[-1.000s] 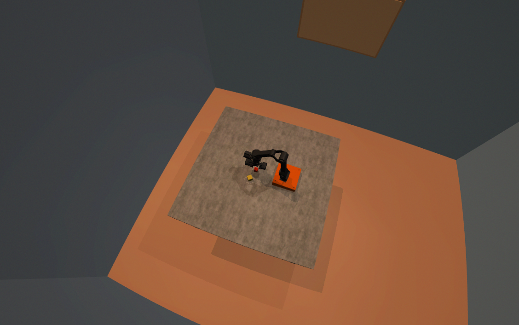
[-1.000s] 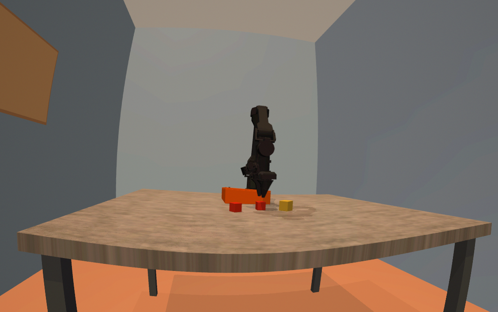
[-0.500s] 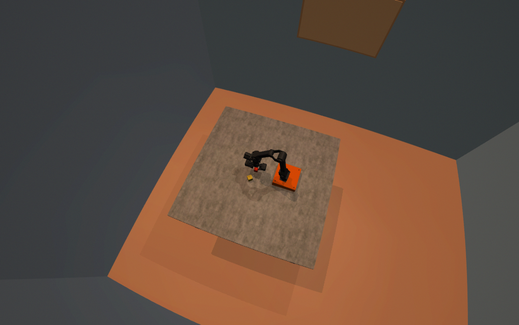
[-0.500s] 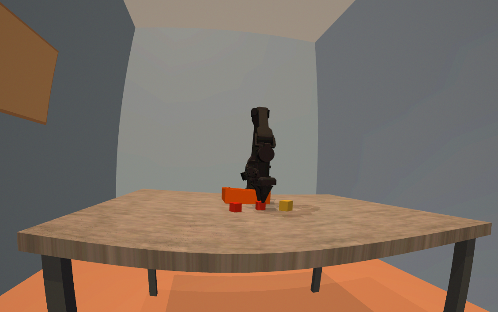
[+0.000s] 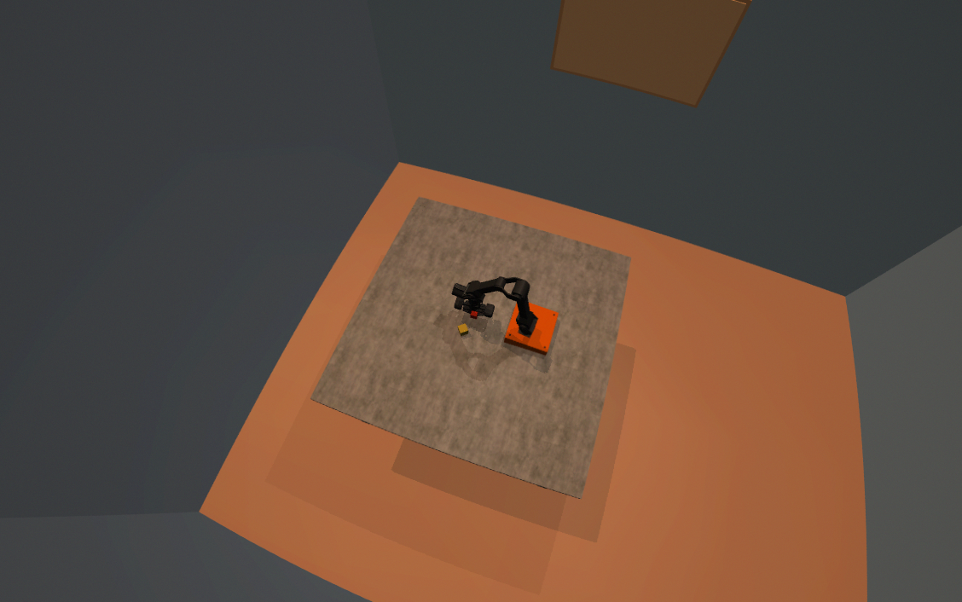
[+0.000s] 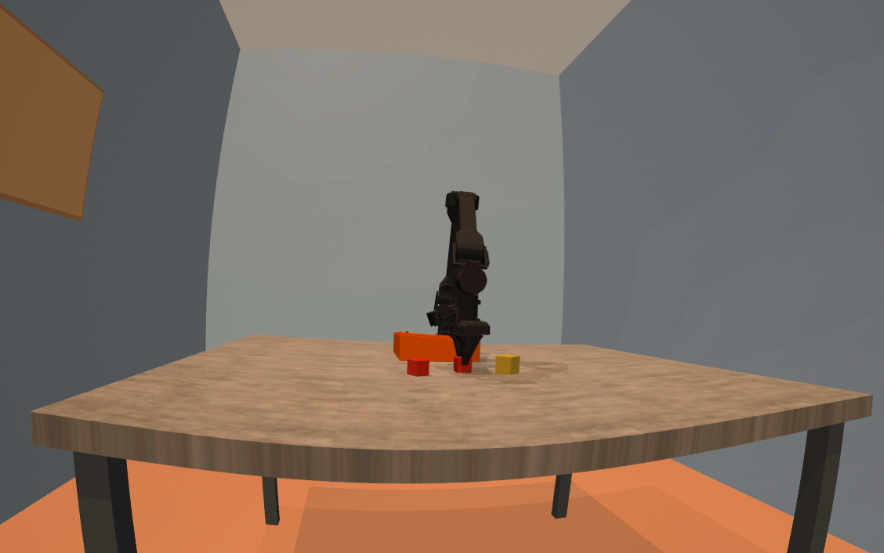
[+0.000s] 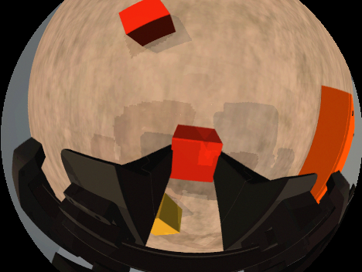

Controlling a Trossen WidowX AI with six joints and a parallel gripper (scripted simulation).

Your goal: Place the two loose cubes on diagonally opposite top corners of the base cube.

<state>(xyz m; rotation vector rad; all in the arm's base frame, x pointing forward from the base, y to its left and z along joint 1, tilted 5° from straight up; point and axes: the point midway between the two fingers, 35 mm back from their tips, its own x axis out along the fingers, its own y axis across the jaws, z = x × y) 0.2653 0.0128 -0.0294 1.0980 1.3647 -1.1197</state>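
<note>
Right now the yellow cube is 100 mm to the left of my gripper tip and 10 mm ahead of it.
</note>
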